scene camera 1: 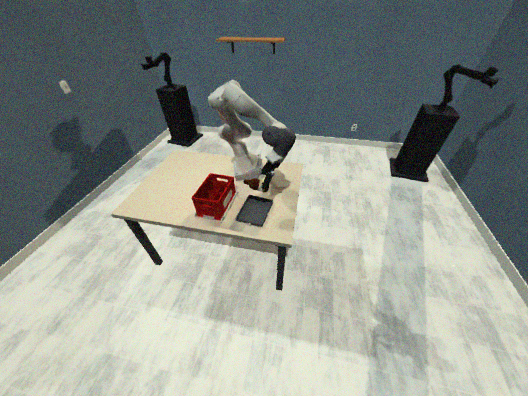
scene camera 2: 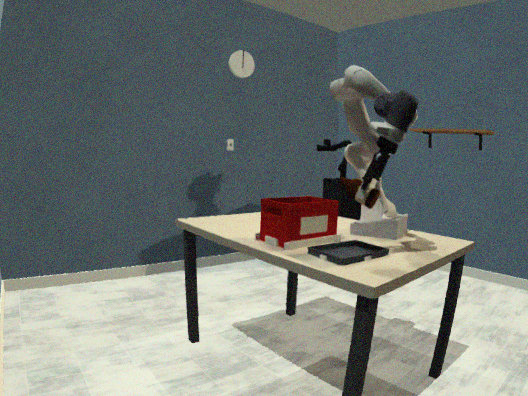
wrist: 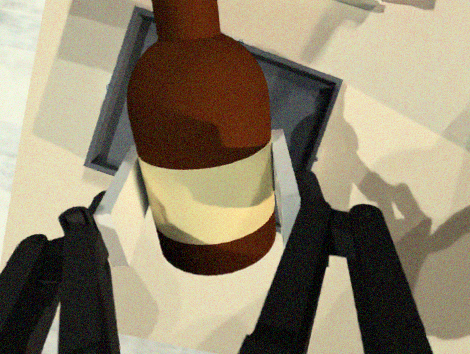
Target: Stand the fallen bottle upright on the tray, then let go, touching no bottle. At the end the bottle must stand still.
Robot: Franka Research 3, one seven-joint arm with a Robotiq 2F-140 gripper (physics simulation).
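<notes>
The brown bottle (scene camera 1: 251,183) (scene camera 2: 372,198) (wrist: 200,110) with a cream label is held in the air. In scene camera 2 it is tilted, its base low towards the right and its neck higher towards the left. My gripper (scene camera 1: 265,185) (scene camera 2: 369,192) (wrist: 209,159) is shut on the bottle, with one pad on each side at the label. The dark grey tray (scene camera 1: 254,210) (scene camera 2: 348,252) (wrist: 292,95) lies flat on the table, below and in front of the bottle. The bottle is apart from the tray. The top of the neck is cut off in the wrist view.
A red crate (scene camera 1: 204,207) (scene camera 2: 280,222) stands beside the tray on the table (scene camera 1: 160,185) (scene camera 2: 225,227). Whether it holds anything is too small to tell. The arm's light base (scene camera 2: 380,228) stands behind the tray. The table's front edge runs close to the tray.
</notes>
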